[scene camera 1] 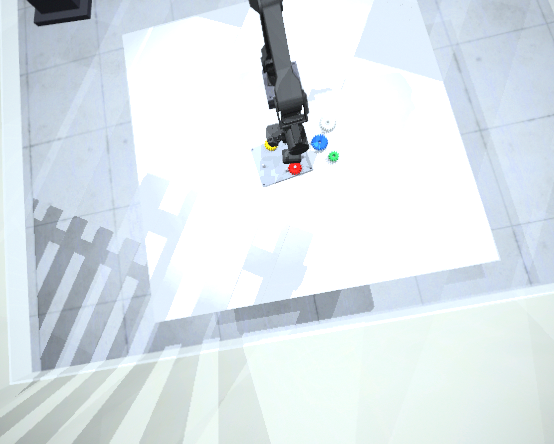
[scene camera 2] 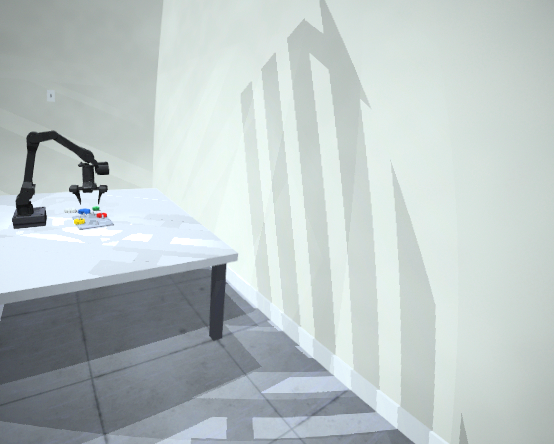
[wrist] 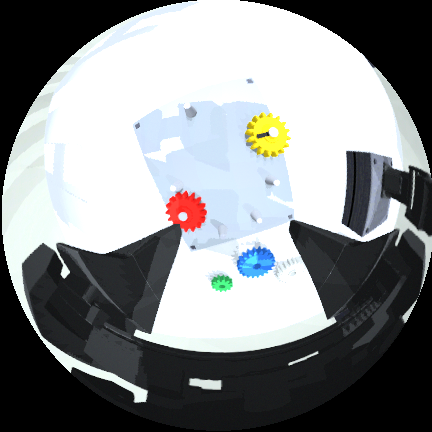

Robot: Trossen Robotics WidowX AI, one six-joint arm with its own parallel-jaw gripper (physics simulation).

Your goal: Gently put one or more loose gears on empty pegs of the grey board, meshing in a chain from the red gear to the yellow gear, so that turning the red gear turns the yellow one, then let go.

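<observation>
The grey board lies on the table and bears the red gear and the yellow gear, each on a peg and apart. Several bare pegs stand on it, one close beside the red gear. The blue gear, the green gear and the white gear lie loose beside the board. My gripper is open and empty, above the board; the arm hides part of the board in scene camera 1.
The arm's base stands on the white table, on the yellow gear's side of the board. The arm reaches over the table from the top in scene camera 1. Bright light and shadow patches cross the tabletop.
</observation>
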